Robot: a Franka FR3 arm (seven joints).
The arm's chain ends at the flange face. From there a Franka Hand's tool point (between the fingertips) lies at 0.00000 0.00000 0.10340 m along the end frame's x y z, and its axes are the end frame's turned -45 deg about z.
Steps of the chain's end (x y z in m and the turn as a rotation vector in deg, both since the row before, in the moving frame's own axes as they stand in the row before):
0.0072 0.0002 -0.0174 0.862 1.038 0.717
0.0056 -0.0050 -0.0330 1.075 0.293 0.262
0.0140 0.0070 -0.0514 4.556 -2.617 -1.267
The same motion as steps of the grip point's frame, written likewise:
0.0074 0.0055 -0.0174 -0.124 1.344 0.717
0.0092 -0.0006 -0.0330 0.553 0.967 0.262
0.0073 0.0057 -0.0518 5.072 1.371 -1.267

